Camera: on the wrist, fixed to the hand. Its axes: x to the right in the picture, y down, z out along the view.
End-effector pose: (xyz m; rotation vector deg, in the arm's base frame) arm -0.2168 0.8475 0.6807 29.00 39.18 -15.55
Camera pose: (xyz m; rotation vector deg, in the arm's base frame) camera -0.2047 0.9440 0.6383 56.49 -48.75 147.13
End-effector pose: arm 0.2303 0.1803 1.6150 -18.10 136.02 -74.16
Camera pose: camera 0.1704 0.2616 1.5825 115.61 11.64 27.85
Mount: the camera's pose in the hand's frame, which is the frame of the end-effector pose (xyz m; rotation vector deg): 0.0298 0.0714 -0.0726 -3.62 8.31 -178.41
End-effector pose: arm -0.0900 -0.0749 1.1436 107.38 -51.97 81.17
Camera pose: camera -0.1822 -0.0626 1.1946 43.01 95.10 -36.85
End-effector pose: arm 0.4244 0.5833 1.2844 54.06 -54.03 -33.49
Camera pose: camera 0.5042 0.6250 1.3404 -68.25 -73.43 116.26
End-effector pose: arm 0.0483 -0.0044 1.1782 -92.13 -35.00 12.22
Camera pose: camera 0.1266 -0.0535 1.1261 41.06 -115.39 -115.84
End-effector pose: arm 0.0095 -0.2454 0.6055 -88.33 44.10 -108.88
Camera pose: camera -0.0618 -0.3095 0.5601 33.65 68.66 39.50
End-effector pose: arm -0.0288 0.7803 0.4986 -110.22 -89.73 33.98
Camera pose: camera 0.0769 0.7879 0.5037 88.17 -112.77 -52.37
